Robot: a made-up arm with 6 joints.
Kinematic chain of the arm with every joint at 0, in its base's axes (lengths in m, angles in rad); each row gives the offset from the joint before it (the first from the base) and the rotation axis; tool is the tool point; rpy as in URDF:
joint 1: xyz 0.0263 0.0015 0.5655 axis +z
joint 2: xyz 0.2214 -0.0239 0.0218 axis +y
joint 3: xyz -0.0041 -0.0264 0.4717 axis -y
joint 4: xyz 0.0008 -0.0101 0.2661 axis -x
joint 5: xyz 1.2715 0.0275 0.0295 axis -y
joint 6: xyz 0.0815 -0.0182 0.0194 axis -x
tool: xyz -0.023 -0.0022 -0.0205 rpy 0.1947 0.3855 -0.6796
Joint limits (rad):
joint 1: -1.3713..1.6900
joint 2: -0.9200..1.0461
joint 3: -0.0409..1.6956
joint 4: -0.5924..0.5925
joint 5: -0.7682..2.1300
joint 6: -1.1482..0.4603
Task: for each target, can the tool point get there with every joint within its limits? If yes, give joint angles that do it. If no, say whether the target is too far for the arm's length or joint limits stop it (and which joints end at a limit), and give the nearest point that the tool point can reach.
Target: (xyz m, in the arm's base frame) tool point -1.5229 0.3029 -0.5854
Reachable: no: joint limits stop it (at a limit: joint 2, joint 3, joint 6) | nearest point -1.3606 0.2713 1.1902 | short by 1.783 m
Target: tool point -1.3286 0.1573 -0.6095
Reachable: no: joint limits stop it (at a limit: joint 2, joint 3, joint 6) | nearest point -1.3703 0.1621 1.1899 | short by 1.800 m
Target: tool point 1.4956 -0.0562 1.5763
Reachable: yes | joints 0.0005 0.0100 0.2032 -0.4676 -0.5079 0.2181
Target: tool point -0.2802 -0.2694 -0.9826
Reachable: no: joint limits stop it (at a limit: joint 1, joint 2, joint 3, joint 4, joint 5) | nearest point 0.2669 -1.4373 -0.2227 | short by 1.497 m
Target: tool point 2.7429 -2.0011 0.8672
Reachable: no: too far | nearest point 1.6326 -1.1826 0.8471 | short by 1.380 m
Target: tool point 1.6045 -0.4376 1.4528
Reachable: yes | joints -0.2494 0.3145 0.3688 0.2773 1.1684 0.2712
